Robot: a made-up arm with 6 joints. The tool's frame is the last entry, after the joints.
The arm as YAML. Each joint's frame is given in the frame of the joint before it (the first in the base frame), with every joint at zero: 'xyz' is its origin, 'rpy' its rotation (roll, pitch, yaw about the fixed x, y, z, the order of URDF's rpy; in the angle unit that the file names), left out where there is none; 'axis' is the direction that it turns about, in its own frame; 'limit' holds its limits. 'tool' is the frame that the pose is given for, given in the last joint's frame.
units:
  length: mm
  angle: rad
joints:
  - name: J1
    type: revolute
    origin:
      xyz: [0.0, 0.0, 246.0]
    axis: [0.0, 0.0, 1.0]
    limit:
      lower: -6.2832
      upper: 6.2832
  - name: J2
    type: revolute
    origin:
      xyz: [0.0, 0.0, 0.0]
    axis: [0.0, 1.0, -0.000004]
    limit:
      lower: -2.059
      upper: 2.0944
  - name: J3
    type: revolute
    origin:
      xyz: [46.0, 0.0, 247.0]
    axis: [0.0, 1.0, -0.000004]
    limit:
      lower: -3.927
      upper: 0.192
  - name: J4
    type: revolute
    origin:
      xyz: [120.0, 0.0, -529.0]
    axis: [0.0, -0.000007, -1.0]
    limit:
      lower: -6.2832
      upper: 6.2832
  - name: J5
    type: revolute
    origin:
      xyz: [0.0, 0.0, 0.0]
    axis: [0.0, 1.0, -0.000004]
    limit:
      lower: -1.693
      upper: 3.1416
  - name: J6
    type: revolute
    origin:
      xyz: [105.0, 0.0, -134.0]
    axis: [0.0, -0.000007, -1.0]
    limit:
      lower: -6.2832
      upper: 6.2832
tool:
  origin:
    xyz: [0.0, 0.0, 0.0]
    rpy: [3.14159, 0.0, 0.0]
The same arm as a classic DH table. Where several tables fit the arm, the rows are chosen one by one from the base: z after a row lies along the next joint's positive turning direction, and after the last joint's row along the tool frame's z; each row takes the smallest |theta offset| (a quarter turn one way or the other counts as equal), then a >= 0, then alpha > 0; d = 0 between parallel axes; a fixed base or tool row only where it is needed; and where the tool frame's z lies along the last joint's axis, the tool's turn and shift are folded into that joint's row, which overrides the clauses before.
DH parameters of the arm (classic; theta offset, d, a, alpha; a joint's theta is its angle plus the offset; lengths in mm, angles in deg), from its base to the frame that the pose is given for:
J1: 0.00 246.0 0.0 -90.00
J2: -79.45 0.0 251.2 0.00
J3: 79.45 0.0 120.0 -90.00
J4: 0.00 529.0 0.0 90.00
J5: 0.00 0.0 105.0 -90.00
J6: 0.00 134.0 0.0 0.00
Joint limits (deg, base to tool): -360.00..360.00 -117.97..120.00 -225.00..11.00 -360.00..360.00 -97.00..180.00 -360.00..360.00

